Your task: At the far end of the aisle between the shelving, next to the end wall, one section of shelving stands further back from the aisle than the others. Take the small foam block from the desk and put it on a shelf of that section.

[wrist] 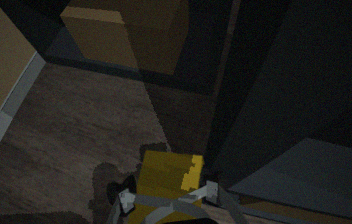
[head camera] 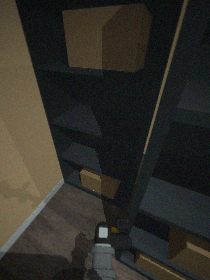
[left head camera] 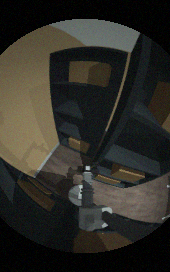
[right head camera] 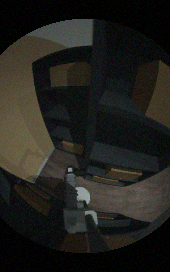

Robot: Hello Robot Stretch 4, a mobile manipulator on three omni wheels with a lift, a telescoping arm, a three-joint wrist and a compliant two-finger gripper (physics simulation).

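Places are measured from the robot's base along level axes (x ahead, y left, z up), in centimetres.
Pixels of known places: gripper, fingertip midpoint: (wrist: pixel 167 183); robot's base, origin of the base link: (left head camera: pixel 79 194) (right head camera: pixel 78 196).
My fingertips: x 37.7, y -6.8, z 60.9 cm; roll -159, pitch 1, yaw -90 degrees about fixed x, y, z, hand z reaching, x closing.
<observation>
Ahead of a thing's pixels: the offset from my fingertips to its top centre.
The small yellow foam block @(dy -0.1, dx -2.0, dz +4.3 cm) (head camera: pixel 114 230) (wrist: pixel 167 172) is between the two fingertips of my gripper (wrist: pixel 167 183), which is shut on it. The gripper hangs above the floor, in front of the set-back section and beside the nearer section's side panel. The set-back shelving section (head camera: pixel 77 120) (left head camera: pixel 70 110) (right head camera: pixel 59 111) (wrist: pixel 100 69) stands ahead, next to the end wall. A large box @(dy +8.3, dx +73.3, dz +108.1 cm) (head camera: pixel 82 37) (left head camera: pixel 82 72) (right head camera: pixel 62 77) is on an upper shelf. A smaller box @(dy +11.7, dx +74.7, dz -29.1 cm) (head camera: pixel 97 182) (left head camera: pixel 78 144) (right head camera: pixel 72 147) (wrist: pixel 135 45) is on its bottom shelf. No box shows on the visible parts of the shelves between. The desk does not show.
The end wall (head camera: pixel 20 125) (left head camera: pixel 25 90) (right head camera: pixel 17 100) is on the left. A nearer shelving section (head camera: pixel 170 200) (wrist: pixel 300 175) stands on the right, its side panel projecting past the set-back section. It holds low boxes. More shelving shows at the lower left of both side head views.
</observation>
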